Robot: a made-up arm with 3 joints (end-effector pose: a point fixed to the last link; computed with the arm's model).
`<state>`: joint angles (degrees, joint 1 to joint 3).
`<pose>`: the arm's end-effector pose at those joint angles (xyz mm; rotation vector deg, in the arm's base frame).
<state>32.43 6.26 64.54</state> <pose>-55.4 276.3 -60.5 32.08 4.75 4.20</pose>
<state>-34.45 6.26 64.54</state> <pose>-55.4 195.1 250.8 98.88 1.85 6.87</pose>
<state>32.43 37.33 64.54</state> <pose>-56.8 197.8 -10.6 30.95 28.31 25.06</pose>
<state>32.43 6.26 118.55</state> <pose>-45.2 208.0 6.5 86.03 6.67 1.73</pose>
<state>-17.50 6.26 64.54</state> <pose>-55.4 250.0 184.5 81.95 2.72 6.26</pose>
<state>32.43 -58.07 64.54</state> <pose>83.2 379.6 -126.1 29.29 -44.01 -38.96</pose>
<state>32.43 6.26 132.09</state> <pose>-42.6 183.5 11.0 99.55 7.06 0.96</pose>
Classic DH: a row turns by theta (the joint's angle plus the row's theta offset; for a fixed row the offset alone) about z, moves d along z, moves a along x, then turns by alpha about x. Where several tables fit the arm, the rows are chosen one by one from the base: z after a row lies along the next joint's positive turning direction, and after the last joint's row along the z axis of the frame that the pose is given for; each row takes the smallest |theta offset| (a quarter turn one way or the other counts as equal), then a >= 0, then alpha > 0; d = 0 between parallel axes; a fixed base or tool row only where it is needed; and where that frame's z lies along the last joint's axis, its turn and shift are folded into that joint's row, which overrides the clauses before.
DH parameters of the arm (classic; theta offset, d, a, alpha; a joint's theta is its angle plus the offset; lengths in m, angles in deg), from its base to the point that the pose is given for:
base (fixed): -90 0.0337 0 90
joint 1: 0 -0.1112 -0.2347 -90
joint 2: 0 -0.0138 -0.0003 -90
joint 3: 0 -0.1603 -0.1031 90
tool (fixed): 90 -0.0247 0 0

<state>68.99 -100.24 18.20</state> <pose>244.0 129.2 -316.9 -36.84 -70.89 -74.46</pose>
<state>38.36 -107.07 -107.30</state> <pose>106.7 251.5 -299.1 -92.17 73.88 -107.61</pose>
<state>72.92 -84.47 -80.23</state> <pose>89.2 1.3 -377.7 -117.12 6.97 -109.09</pose>
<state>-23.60 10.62 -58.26</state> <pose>-52.5 264.0 24.1 -34.56 -7.06 8.15</pose>
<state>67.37 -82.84 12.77</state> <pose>196.7 142.7 -347.8 -44.48 -55.07 -65.47</pose>
